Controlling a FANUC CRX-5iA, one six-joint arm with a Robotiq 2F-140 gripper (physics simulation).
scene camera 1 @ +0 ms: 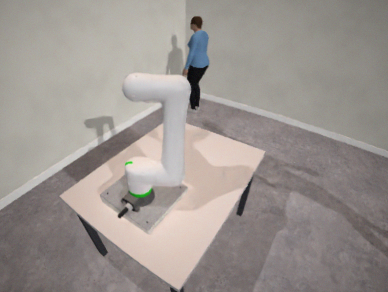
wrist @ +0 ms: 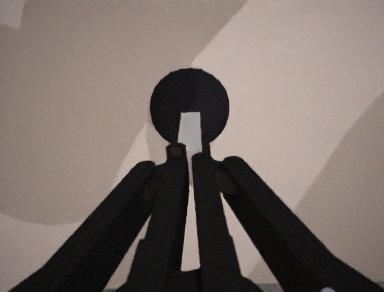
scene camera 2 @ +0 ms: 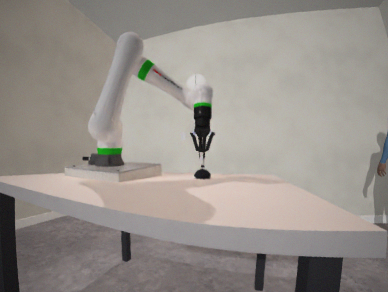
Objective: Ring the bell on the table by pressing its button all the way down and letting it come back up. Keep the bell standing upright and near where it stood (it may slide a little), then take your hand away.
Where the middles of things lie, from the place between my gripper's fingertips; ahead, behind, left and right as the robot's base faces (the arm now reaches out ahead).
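The black bell [wrist: 185,90] is there, and my gripper is now 30 mm above it.
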